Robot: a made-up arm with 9 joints. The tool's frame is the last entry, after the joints. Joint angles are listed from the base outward. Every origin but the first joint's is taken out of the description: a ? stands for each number. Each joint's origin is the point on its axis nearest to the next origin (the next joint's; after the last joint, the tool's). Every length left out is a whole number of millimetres.
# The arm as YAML. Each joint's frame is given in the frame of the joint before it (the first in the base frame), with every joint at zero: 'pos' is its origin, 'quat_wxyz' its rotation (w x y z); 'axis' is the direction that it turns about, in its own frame. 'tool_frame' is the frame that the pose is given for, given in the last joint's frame.
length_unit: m
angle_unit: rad
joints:
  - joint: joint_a
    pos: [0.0, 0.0, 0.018]
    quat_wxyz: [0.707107, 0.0, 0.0, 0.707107]
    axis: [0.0, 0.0, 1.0]
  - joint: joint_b
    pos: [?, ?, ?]
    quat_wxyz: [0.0, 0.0, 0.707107, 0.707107]
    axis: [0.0, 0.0, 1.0]
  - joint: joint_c
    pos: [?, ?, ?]
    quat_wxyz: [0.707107, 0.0, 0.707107, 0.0]
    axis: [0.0, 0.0, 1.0]
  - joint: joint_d
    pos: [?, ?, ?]
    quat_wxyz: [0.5, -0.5, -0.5, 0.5]
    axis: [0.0, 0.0, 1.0]
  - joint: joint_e
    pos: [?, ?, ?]
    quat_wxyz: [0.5, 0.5, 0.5, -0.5]
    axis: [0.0, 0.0, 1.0]
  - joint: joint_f
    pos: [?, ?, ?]
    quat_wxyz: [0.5, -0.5, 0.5, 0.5]
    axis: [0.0, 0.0, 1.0]
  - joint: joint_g
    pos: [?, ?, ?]
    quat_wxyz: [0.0, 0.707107, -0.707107, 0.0]
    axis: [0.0, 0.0, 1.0]
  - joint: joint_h
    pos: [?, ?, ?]
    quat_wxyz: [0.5, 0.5, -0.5, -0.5]
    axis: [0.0, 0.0, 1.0]
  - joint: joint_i
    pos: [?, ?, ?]
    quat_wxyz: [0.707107, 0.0, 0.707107, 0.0]
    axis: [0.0, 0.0, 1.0]
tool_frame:
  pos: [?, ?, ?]
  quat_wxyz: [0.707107, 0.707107, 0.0, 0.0]
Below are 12 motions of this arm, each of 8 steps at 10 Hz.
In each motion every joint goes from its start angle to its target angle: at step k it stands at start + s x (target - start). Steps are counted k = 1, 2, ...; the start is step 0. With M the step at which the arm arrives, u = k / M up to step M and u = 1 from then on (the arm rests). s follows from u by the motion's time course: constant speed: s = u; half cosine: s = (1 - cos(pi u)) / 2; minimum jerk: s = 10 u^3 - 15 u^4 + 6 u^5.
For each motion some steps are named. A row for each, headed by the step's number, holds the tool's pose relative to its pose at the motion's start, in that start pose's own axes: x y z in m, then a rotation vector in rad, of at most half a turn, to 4 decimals.
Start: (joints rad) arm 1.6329 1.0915 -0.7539 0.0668 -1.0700 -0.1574 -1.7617 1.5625 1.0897
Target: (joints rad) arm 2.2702 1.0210 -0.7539 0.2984 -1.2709 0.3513 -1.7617 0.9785 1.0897
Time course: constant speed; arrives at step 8
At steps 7, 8:
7: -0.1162 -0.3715 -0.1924 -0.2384 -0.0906 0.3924
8: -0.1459 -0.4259 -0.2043 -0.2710 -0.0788 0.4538

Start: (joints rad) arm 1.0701 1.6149 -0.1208 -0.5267 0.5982 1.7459 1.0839 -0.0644 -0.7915
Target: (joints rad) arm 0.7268 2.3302 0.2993 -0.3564 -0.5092 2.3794 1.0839 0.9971 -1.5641
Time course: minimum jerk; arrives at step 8
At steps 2, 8:
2: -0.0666 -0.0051 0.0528 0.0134 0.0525 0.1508
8: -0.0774 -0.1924 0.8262 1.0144 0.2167 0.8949

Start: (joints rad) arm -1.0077 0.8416 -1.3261 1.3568 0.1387 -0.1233 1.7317 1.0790 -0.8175
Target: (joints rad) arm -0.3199 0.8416 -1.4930 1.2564 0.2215 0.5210 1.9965 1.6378 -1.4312
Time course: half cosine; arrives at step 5
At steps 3, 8:
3: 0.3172 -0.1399 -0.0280 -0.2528 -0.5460 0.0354
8: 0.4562 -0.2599 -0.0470 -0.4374 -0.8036 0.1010

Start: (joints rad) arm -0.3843 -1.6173 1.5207 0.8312 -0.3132 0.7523 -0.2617 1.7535 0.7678
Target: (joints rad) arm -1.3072 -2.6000 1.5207 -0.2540 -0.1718 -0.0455 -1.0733 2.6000 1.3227
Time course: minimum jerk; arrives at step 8
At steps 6, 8:
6: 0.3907 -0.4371 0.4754 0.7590 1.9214 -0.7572
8: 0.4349 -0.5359 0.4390 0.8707 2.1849 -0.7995

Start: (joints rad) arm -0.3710 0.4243 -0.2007 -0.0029 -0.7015 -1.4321 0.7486 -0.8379 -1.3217
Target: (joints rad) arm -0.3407 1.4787 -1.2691 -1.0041 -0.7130 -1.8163 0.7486 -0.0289 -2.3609
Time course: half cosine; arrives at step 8
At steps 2, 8:
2: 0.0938 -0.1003 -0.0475 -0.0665 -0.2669 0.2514
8: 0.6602 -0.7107 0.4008 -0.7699 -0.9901 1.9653

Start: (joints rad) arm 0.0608 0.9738 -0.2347 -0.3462 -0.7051 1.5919 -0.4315 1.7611 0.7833
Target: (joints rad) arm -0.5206 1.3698 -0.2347 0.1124 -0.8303 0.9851 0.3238 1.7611 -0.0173
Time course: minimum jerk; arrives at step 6
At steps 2, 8:
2: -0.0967 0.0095 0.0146 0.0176 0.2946 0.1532
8: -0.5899 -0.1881 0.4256 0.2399 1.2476 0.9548

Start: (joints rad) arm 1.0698 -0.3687 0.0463 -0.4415 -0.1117 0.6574 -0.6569 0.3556 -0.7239
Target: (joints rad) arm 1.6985 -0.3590 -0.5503 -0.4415 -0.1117 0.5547 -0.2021 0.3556 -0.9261
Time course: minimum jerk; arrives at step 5
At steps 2, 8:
2: -0.0019 0.1201 0.0876 0.1637 0.0943 -0.2495
8: -0.0266 0.2582 0.3964 0.4321 0.5412 -0.6106

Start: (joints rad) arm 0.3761 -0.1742 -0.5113 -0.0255 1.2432 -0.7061 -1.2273 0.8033 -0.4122
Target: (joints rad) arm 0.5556 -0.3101 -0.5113 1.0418 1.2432 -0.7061 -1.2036 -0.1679 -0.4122
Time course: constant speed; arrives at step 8
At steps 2, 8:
2: 0.0388 -0.0105 -0.0217 0.2826 -0.1488 0.1065
8: 0.1803 -0.0599 -0.0425 1.0791 -0.3308 0.6141

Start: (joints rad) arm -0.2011 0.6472 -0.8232 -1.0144 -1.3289 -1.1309 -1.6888 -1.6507 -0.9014
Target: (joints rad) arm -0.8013 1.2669 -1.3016 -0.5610 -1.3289 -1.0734 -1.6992 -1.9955 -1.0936
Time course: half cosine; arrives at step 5
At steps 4, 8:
4: -0.1399 -0.3268 -0.0116 1.1190 -0.5971 -0.6637
8: -0.1734 -0.3673 -0.0479 1.2284 -0.6376 -0.7714

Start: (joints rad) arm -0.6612 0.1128 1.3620 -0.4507 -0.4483 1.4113 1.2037 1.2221 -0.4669
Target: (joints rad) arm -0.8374 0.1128 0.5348 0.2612 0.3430 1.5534 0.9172 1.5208 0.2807
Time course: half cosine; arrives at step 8
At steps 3, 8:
3: -0.2090 -0.1259 -0.0503 -0.2739 0.2973 0.1431
8: -0.5062 -0.5052 0.0504 -0.9247 0.5787 0.5497

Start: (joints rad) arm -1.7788 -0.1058 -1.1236 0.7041 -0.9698 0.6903 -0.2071 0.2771 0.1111
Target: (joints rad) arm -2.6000 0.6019 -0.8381 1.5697 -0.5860 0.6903 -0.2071 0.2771 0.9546
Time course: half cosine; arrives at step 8
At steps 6, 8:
6: -0.2782 0.5154 -0.1058 0.5929 1.0581 -0.3447
8: -0.3716 0.6233 -0.0557 0.6657 1.3169 -0.2847

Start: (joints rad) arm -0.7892 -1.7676 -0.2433 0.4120 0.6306 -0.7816 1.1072 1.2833 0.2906
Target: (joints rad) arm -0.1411 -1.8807 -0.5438 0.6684 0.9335 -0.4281 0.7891 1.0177 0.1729
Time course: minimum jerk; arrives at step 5
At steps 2, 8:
2: 0.0195 -0.0393 0.0024 -0.1278 -0.3333 0.0668
8: -0.0435 -0.0687 -0.0542 -0.4580 -0.8924 0.5144

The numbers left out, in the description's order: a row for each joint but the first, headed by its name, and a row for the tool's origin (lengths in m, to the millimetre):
joint_b: -0.1 0.112 0.0
joint_c: 0.11 -0.112 0.0
joint_d: -0.062 0.117 0.0
joint_e: -0.329 -0.294 0.0
joint_f: 0.044 -0.333 0.0
joint_g: 0.001 -0.122 0.0
joint_h: 0.174 -0.015 0.0
joint_i: 0.127 0.037 0.0
tool: 0.001 0.086 0.0

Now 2 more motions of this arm.
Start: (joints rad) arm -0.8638 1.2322 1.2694 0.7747 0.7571 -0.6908 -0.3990 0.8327 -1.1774
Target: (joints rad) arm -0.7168 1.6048 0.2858 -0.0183 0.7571 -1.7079 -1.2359 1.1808 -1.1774
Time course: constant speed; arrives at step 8
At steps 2, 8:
2: -0.0456 0.1773 0.1095 0.1711 0.1283 -0.0675
8: -0.1631 0.2874 0.6522 0.7013 0.5440 0.1610

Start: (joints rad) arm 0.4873 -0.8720 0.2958 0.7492 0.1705 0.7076 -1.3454 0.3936 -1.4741
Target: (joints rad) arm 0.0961 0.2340 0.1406 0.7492 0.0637 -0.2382 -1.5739 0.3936 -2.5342
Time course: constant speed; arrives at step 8
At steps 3, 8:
3: 0.1369 0.0120 0.3058 -0.0711 0.0577 -0.1544
8: 0.6254 -0.0880 0.6138 -0.2331 0.2337 -0.2487

